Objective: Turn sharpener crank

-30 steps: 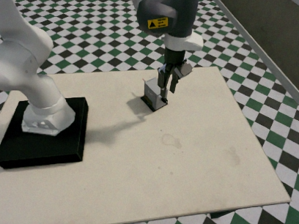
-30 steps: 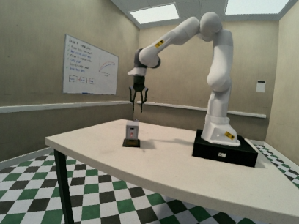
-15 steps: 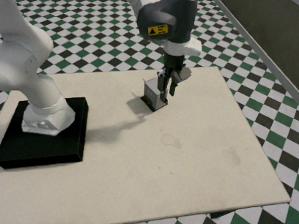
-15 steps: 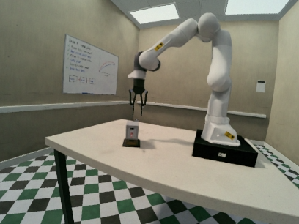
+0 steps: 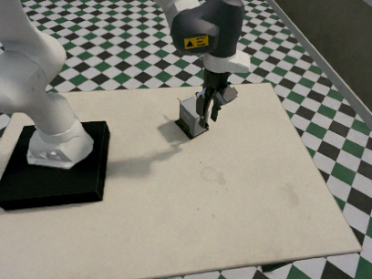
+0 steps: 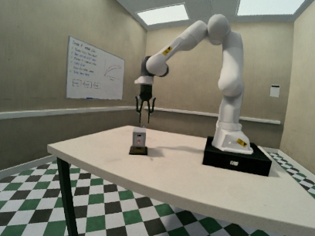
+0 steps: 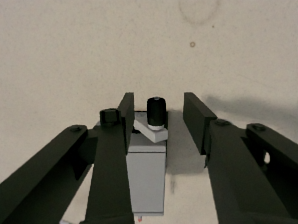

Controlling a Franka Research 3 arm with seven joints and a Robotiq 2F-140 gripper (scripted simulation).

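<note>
Right now my hand is 1 cm past the black knob, 1 cm to the right of it and 6 cm above it.
</note>
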